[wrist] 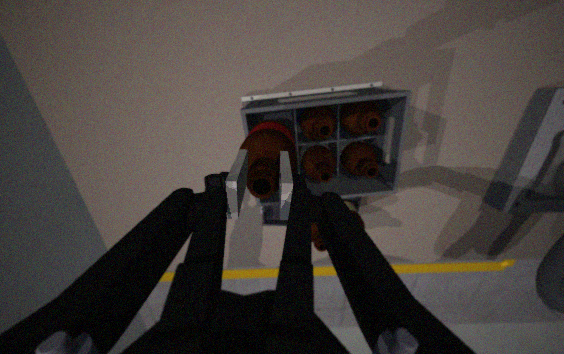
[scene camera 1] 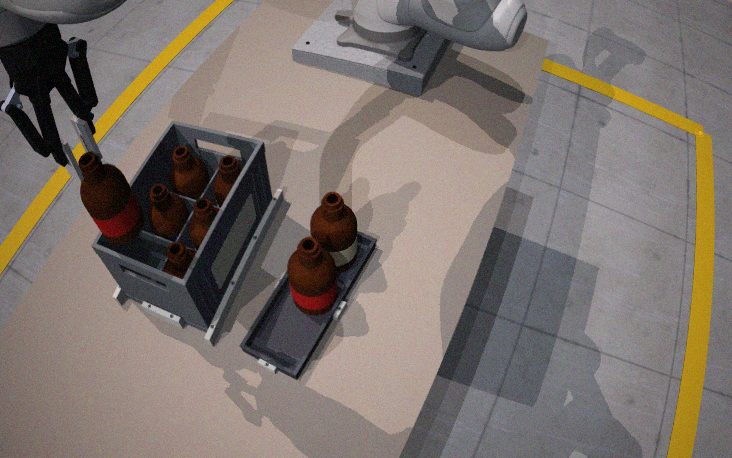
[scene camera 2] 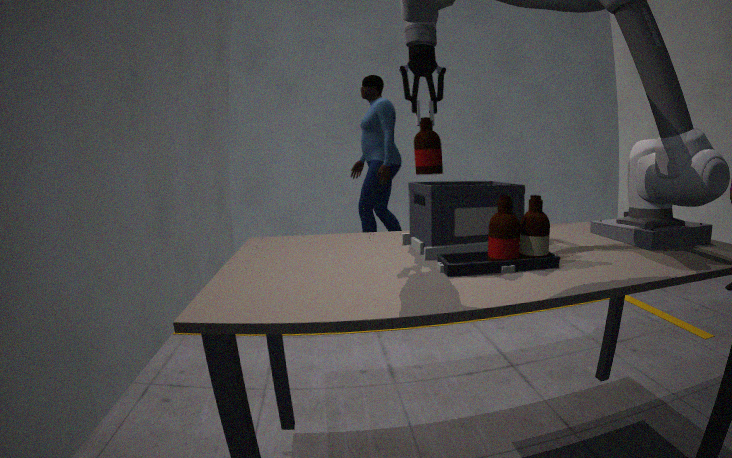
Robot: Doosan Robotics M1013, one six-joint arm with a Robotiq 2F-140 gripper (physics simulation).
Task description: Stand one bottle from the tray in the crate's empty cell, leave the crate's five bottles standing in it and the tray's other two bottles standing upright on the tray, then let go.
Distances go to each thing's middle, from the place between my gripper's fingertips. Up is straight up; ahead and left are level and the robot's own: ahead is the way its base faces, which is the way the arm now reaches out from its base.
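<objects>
Pale rail (scene camera 1: 229, 297): 320 mm below my hand, 110 mm behind it and 140 mm to the left of it. Cream-labelled bottle (scene camera 1: 333, 224): far below my hand, a fair way behind it and far to the left of it.
</objects>
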